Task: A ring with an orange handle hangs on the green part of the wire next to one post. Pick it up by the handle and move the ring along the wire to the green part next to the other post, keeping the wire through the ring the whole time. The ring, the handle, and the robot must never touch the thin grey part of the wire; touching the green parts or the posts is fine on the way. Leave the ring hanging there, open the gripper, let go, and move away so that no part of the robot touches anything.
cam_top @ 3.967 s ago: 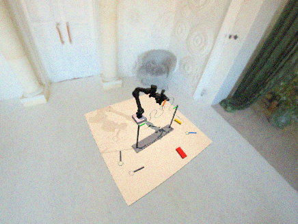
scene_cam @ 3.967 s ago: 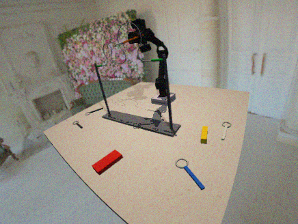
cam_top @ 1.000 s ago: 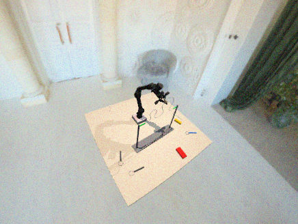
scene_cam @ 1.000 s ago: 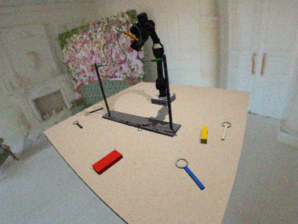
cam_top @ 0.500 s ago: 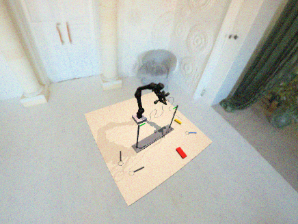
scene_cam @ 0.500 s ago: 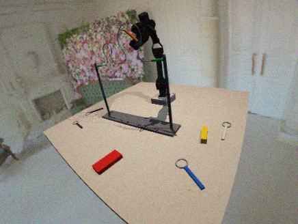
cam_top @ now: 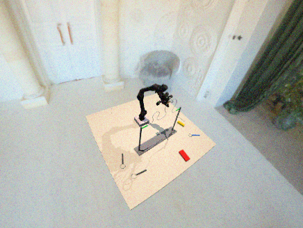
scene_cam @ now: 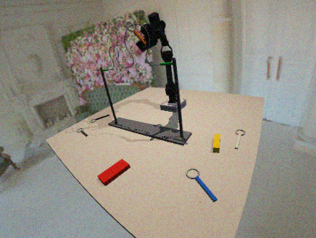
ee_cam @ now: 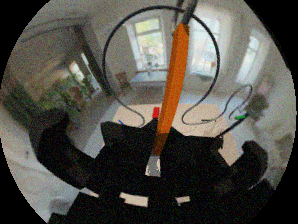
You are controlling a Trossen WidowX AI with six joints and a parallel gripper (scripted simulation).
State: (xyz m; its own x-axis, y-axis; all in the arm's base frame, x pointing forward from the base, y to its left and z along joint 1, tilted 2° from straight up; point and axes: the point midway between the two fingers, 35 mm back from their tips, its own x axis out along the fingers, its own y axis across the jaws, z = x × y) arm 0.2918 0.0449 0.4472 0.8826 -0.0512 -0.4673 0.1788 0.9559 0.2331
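Now: gripper tip 9 cm below the orange-handled ring, 2 cm to the left of it and 1 cm short of it. The rest, counted from my gripper tip: red block (46 cm below, 39 cm ahead); then yellow block (46 cm below, 37 cm to the left, 5 cm ahead); then blue-handled ring (47 cm below, 35 cm to the left, 29 cm ahead).
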